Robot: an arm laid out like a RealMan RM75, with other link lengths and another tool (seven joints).
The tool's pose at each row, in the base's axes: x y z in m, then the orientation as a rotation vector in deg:
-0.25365, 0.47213, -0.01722, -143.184, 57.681, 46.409
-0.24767, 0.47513, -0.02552, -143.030, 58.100, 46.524
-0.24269, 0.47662, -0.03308, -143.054, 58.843, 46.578
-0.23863, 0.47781, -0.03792, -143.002, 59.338, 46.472
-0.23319, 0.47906, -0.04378, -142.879, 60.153, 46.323
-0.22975, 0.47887, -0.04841, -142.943, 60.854, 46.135
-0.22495, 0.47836, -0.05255, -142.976, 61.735, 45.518
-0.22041, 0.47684, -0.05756, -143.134, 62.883, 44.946
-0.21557, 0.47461, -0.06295, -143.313, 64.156, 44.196
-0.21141, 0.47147, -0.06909, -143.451, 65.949, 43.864
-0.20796, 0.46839, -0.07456, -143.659, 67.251, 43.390
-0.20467, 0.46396, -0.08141, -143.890, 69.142, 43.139
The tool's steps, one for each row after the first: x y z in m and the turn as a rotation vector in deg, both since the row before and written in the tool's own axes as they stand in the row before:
0.00704, -0.00563, 0.00569, 0.036, -0.038, 0.321
0.00677, -0.00397, 0.00476, -0.109, 0.154, 0.534
0.00468, -0.00338, 0.00283, 0.049, 0.144, 0.331
0.00604, -0.00437, 0.00316, 0.096, 0.206, 0.551
0.00489, -0.00206, 0.00227, -0.028, 0.292, 0.457
0.00551, -0.00292, 0.00124, 0.181, 0.540, 0.508
0.00642, -0.00204, 0.00161, 0.024, 0.643, 0.698
0.00719, -0.00185, 0.00155, 0.069, 0.776, 0.754
0.00774, -0.00080, 0.00207, -0.180, 0.671, 1.189
0.00689, -0.00048, 0.00189, -0.113, 0.660, 0.817
0.00840, 0.00043, 0.00256, -0.339, 0.707, 1.257

